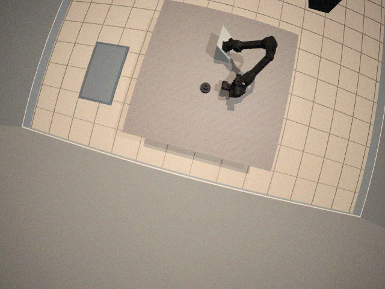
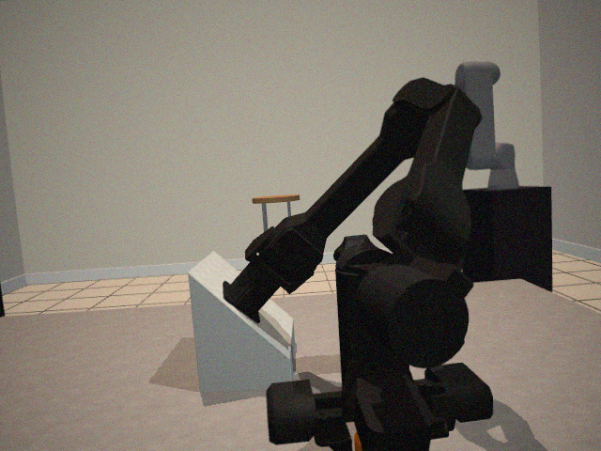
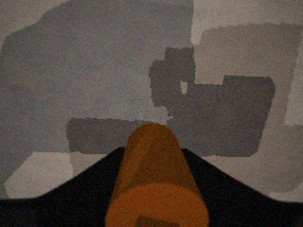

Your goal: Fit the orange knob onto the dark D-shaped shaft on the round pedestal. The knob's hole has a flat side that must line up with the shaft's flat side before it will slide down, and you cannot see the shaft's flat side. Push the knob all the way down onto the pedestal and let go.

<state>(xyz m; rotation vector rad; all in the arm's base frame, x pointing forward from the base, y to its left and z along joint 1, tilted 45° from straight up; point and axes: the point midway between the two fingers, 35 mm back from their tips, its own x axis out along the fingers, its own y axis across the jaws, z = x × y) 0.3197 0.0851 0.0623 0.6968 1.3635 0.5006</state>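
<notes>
My gripper tip is 21 cm to the left of the dark round pedestal and 2 cm below it. The rest, counted from my gripper tip: orange knob: 2 cm above.
</notes>
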